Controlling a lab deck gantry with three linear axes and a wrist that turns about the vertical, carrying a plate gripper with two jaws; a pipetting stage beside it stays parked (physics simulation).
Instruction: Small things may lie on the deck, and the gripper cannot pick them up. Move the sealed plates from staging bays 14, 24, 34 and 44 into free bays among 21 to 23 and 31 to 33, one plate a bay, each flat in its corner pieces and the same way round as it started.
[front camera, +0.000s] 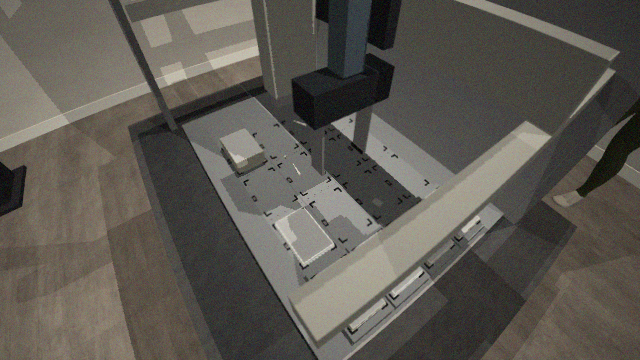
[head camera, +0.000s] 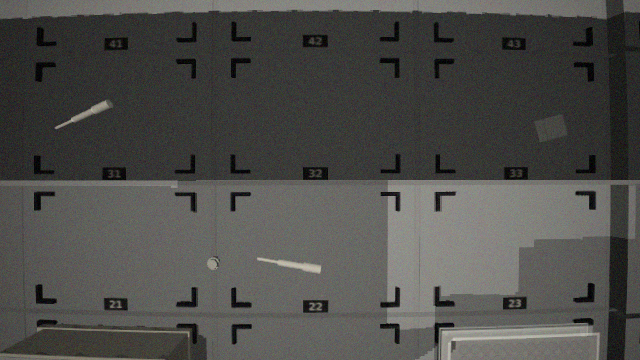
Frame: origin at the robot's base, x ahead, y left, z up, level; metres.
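Seen in the pictures: gripper, fingertip midpoint: (front camera: 338, 159); robot's base, link origin: (front camera: 222, 148).
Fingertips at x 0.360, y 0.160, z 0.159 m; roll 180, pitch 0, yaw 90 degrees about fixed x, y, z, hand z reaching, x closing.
Offsets run from my fingertips to a thing's top centre. "spot": to the spot under its first point.
The sealed plates show in part below the beam in the front view: bay 14's plate @(0.196 m ahead, 0.117 m right, 0.130 m down) (front camera: 367, 316), bay 24's plate @(0.196 m ahead, 0.010 m right, 0.130 m down) (front camera: 407, 283), bay 34's plate @(0.196 m ahead, 0.097 m left, 0.130 m down) (front camera: 442, 254) in shade, and bay 44's plate @(0.196 m ahead, 0.204 m left, 0.130 m down) (front camera: 470, 227). My gripper (front camera: 342, 163) hangs over the middle of the deck with its two jaws apart and no plate between them; it does not show in the head view. No plate stands in bays 21 to 23 or 31 to 33. A pipette tip @(spot: 0.150 m back, 0.022 m right, 0.154 m down) (front camera: 296, 169) (head camera: 290, 265) lies in bay 22, another tip @(spot: 0.318 m back, 0.098 m left, 0.154 m down) (head camera: 84, 114) in bay 31, and a thin square @(spot: 0.062 m ahead, 0.087 m left, 0.158 m down) (front camera: 377, 202) (head camera: 551, 128) in bay 33.
A small round cap @(0.214 m back, 0.021 m right, 0.155 m down) (head camera: 213, 263) lies between bays 21 and 22. A tall box @(0.296 m back, 0.117 m right, 0.117 m down) (front camera: 243, 145) (head camera: 105, 343) stands below bay 21, and a white-rimmed plate @(0.032 m ahead, 0.117 m right, 0.145 m down) (front camera: 306, 235) (head camera: 525, 347) below bay 23. A pale beam (front camera: 400, 250) crosses above the deck beside the staging bays.
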